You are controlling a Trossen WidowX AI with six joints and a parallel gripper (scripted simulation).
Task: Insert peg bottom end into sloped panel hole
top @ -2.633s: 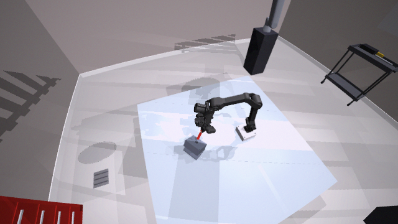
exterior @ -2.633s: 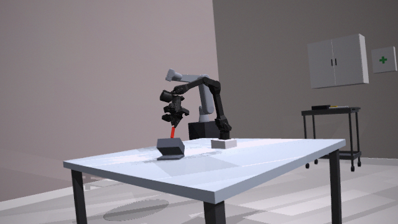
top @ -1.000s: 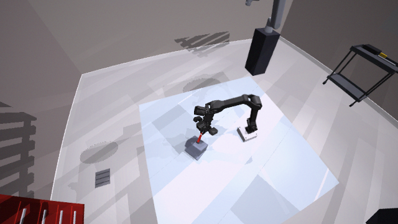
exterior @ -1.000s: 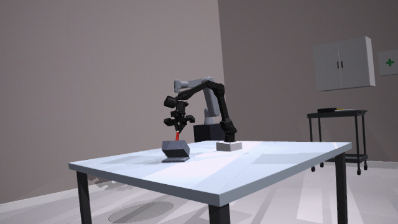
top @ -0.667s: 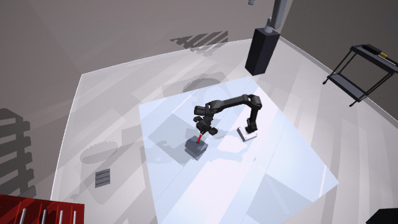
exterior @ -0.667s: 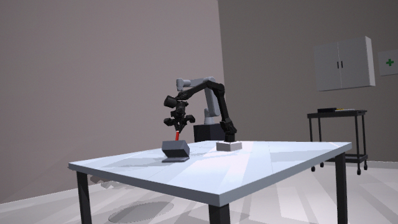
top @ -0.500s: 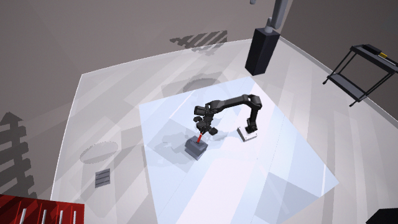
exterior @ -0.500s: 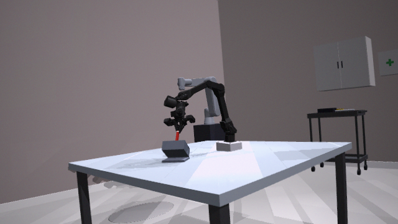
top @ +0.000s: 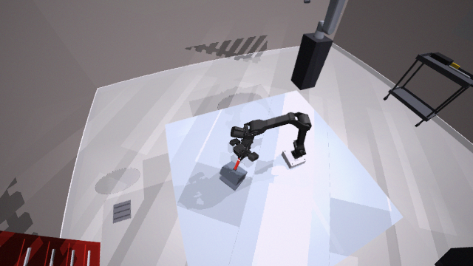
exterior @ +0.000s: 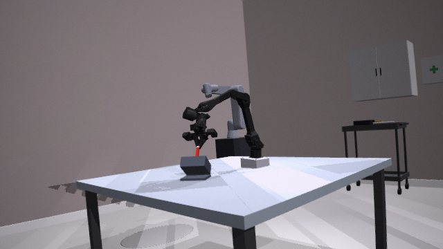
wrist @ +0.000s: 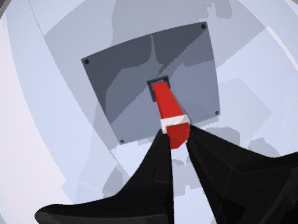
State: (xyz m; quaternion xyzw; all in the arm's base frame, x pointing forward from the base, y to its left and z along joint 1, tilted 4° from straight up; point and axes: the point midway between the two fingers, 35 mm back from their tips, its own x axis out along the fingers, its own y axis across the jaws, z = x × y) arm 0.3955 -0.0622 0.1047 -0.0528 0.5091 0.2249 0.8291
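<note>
Now: the grey sloped panel 50 mm ahead of my gripper tip, 30 mm to the left of it and 80 mm below it. From my gripper tip the other things lie so: red peg: 10 mm ahead, 10 mm to the left, 10 mm below.
</note>
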